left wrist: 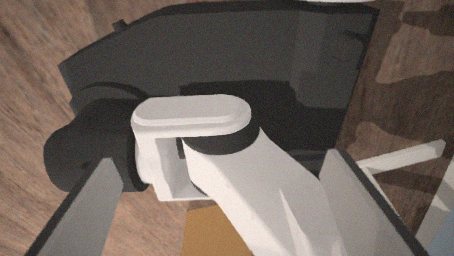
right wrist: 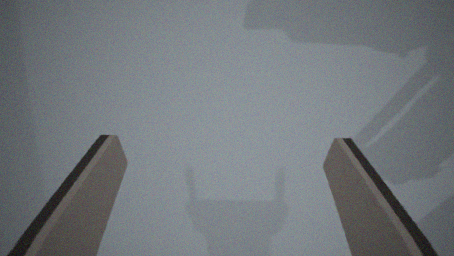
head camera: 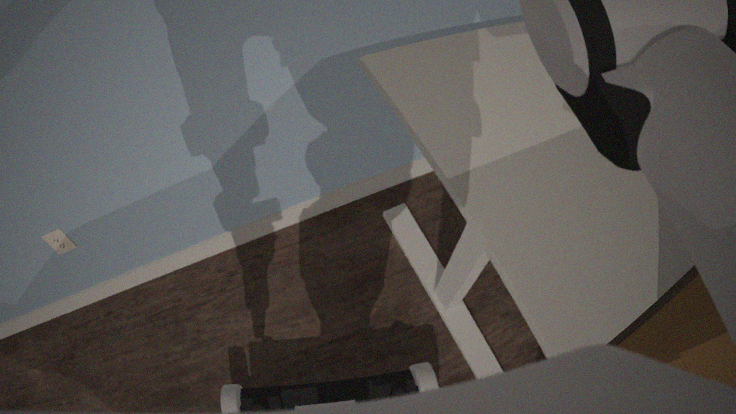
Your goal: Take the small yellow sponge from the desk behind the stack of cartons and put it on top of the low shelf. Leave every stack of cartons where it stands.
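Places are measured from the robot's base along level axes (x back, y up, z left), in millimetres.
Pixels of known places: left gripper, between the fingertips: (left wrist: 220, 167); right gripper, between the fingertips: (right wrist: 226, 150).
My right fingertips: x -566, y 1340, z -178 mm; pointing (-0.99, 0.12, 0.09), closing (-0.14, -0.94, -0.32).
Behind a point stands the place of what it marks.
The white desk (head camera: 555, 221) {x -191, y 721, z -454 mm} reaches from the upper middle to the lower right of the head view, and my right arm covers its right part. The yellow sponge does not show in any view, nor does the low shelf. A brown surface (head camera: 681, 329) (left wrist: 212, 232), likely a carton, shows at the lower right of the head view and the bottom of the left wrist view. My left gripper (left wrist: 220, 167) {x 223, y 535, z 221 mm} is open and empty, pointing down over the robot's own base. My right gripper (right wrist: 226, 150) {x -566, y 1340, z -178 mm} is open and empty, facing the blue-grey wall.
The desk's white foot bar (head camera: 424, 262) (left wrist: 407, 157) stands on the dark wood floor (head camera: 169, 308) {x -386, y 1, z 482 mm} (left wrist: 30, 205) {x 1148, y 1, z -566 mm}. The wall (head camera: 102, 128) {x -544, y 726, z 422 mm} (right wrist: 225, 90) {x -696, y 1341, z -123 mm} has a pale baseboard (head camera: 190, 254) {x -543, y 64, z 375 mm} and an outlet (head camera: 59, 240) {x -457, y 412, z 710 mm}. The robot's dark base (left wrist: 235, 50) {x 191, y 169, z 156 mm} fills the upper left wrist view.
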